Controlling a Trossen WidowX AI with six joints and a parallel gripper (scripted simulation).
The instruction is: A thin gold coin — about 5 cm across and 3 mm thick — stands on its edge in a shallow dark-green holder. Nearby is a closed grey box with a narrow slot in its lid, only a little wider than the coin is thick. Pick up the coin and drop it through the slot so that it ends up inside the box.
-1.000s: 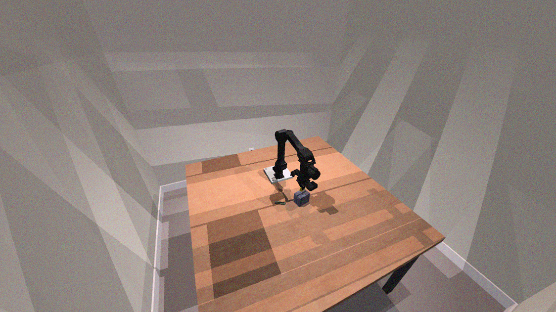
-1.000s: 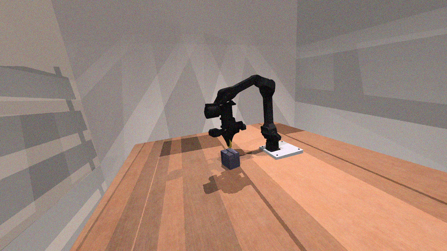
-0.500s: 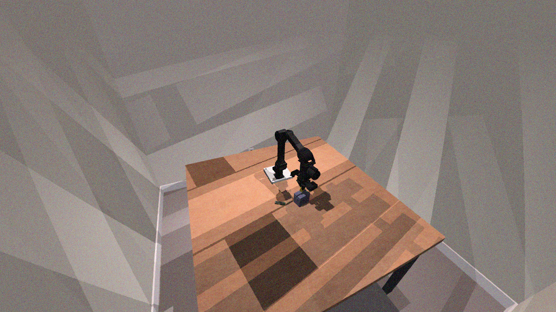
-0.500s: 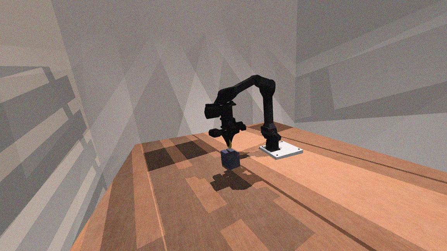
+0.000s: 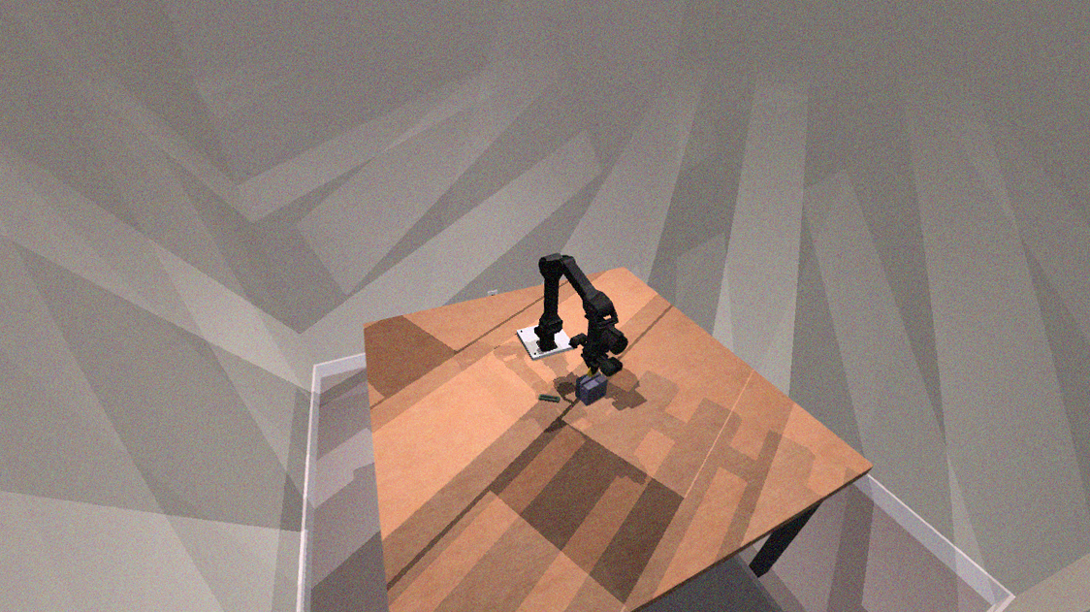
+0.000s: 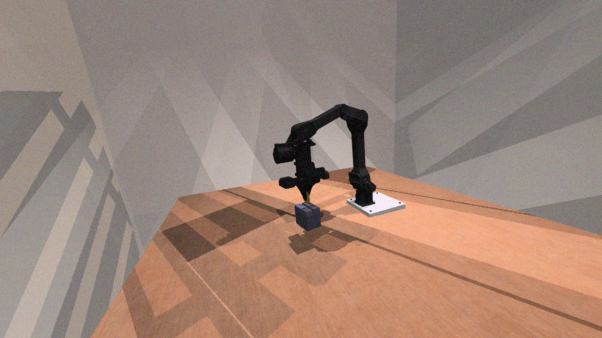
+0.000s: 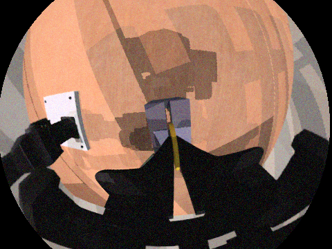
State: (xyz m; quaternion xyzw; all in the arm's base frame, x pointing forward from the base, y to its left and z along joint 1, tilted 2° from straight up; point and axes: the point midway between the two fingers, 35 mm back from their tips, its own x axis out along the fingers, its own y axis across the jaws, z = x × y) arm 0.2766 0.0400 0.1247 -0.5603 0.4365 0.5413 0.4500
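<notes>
My gripper tip is 1 cm below the gold coin.
</notes>
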